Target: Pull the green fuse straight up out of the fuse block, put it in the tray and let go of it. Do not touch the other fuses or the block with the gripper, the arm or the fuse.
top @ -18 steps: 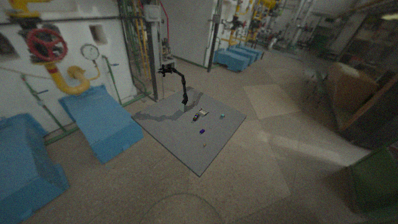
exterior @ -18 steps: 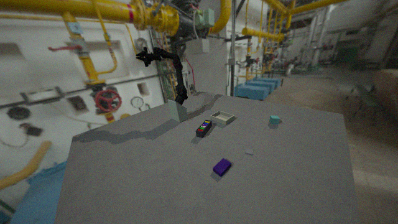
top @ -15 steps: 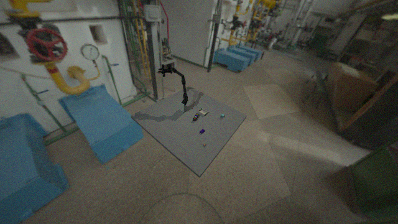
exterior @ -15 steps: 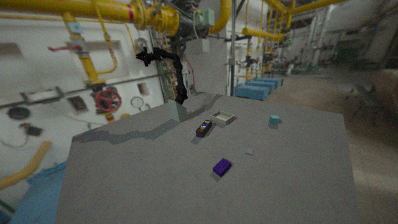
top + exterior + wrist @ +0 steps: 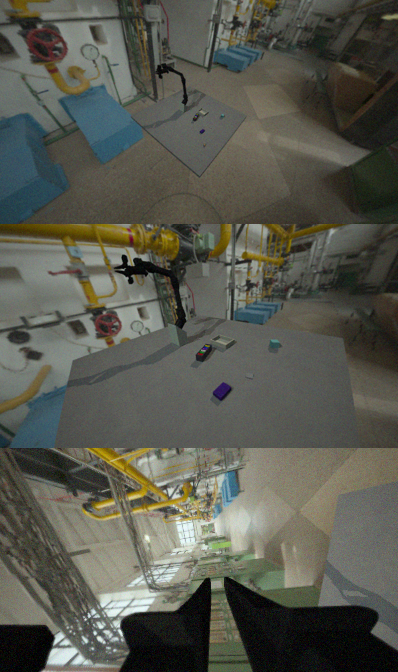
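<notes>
The green fuse is 640 mm ahead of my gripper tip, 530 mm below it and 160 mm to the left of it. Also, from my gripper tip: tray 640 mm ahead, 550 mm below, 370 mm to the left; white fuse 640 mm ahead, 530 mm below, 180 mm to the left; red fuse 650 mm ahead, 530 mm below, 140 mm to the left.
</notes>
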